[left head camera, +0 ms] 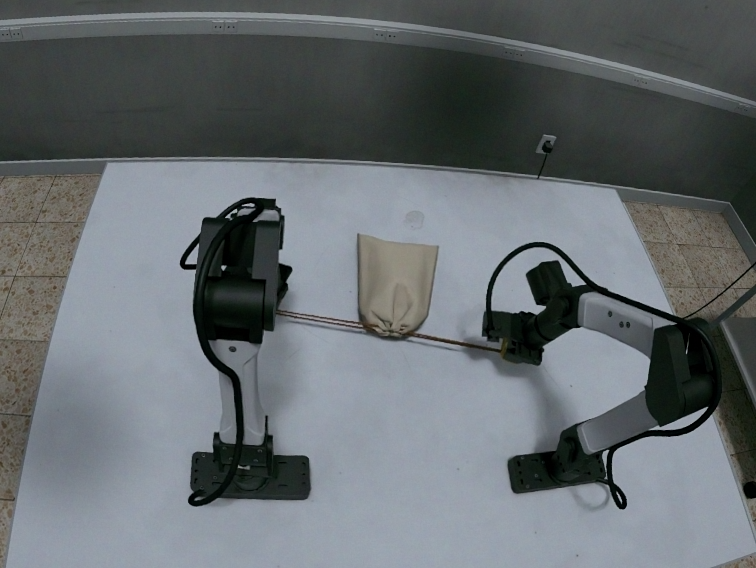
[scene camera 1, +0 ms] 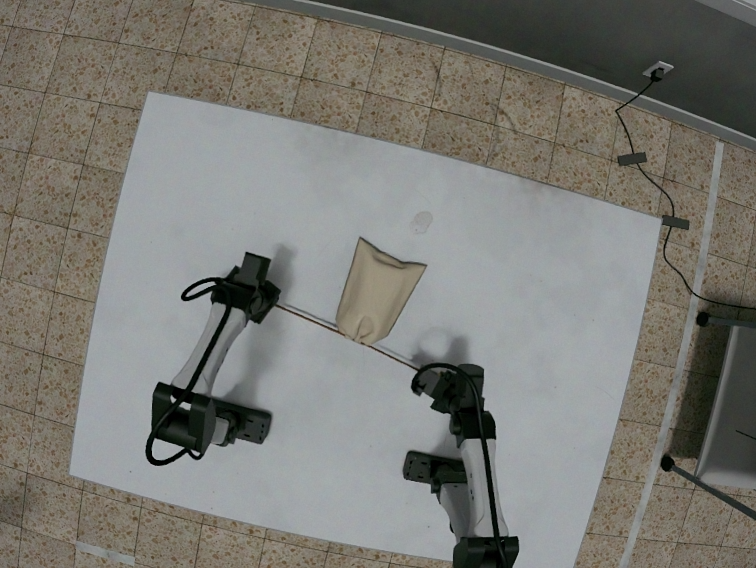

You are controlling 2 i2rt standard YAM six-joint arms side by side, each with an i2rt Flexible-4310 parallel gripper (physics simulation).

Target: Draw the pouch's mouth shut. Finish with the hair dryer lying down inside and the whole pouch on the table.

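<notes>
The beige pouch [left head camera: 397,274] [scene camera 1: 378,293] lies flat on the white table [left head camera: 378,427] [scene camera 1: 330,427]. Its mouth, at the near end, is gathered into tight folds. The hair dryer does not show; the cloth would hide anything inside. A thin brown drawstring [left head camera: 455,342] [scene camera 1: 308,319] runs taut from both sides of the mouth. My left gripper [scene camera 1: 268,302] is shut on the drawstring's left end; in the left head camera its fingers are mostly hidden behind its arm. My right gripper [left head camera: 507,349] [scene camera 1: 422,373] is shut on the drawstring's right end, near the table.
The left arm's base [left head camera: 293,476] [scene camera 1: 253,425] and the right arm's base [left head camera: 528,473] [scene camera 1: 421,467] stand near the front of the table. A faint round stain [left head camera: 413,219] [scene camera 1: 421,222] marks the table behind the pouch. A wall [left head camera: 305,97] rises beyond the back edge.
</notes>
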